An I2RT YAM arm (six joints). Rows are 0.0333 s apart.
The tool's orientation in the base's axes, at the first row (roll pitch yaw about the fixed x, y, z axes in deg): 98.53, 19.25, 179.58
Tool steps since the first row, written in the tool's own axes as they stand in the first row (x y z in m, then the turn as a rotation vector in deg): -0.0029, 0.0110, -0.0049, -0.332, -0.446, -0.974; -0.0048, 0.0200, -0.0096, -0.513, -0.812, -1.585; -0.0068, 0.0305, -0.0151, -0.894, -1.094, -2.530; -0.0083, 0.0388, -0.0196, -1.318, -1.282, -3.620; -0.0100, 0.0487, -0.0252, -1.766, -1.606, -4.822; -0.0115, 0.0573, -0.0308, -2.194, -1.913, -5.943; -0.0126, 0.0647, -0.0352, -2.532, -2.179, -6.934; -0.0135, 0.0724, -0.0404, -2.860, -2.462, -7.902
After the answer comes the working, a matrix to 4 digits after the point.
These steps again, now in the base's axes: -0.0011, -0.0032, 0.0119, 0.404, -1.032, -0.171; -0.0025, -0.0065, 0.0216, 0.659, -1.693, -0.367; -0.0043, -0.0104, 0.0328, 1.057, -2.672, -0.372; -0.0059, -0.0136, 0.0417, 1.458, -3.781, -0.255; -0.0078, -0.0176, 0.0523, 1.918, -5.021, -0.242; -0.0095, -0.0219, 0.0616, 2.359, -6.178, -0.231; -0.0111, -0.0251, 0.0695, 2.709, -7.201, -0.229; -0.0130, -0.0291, 0.0777, 3.056, -8.202, -0.249
The tool's axes in the first row as the columns of a matrix, in the base's axes (rounded; the answer above uses it unrounded):
-0.9441, -0.3249, 0.0562
0.0069, 0.1507, 0.9886
-0.3297, 0.9336, -0.1400

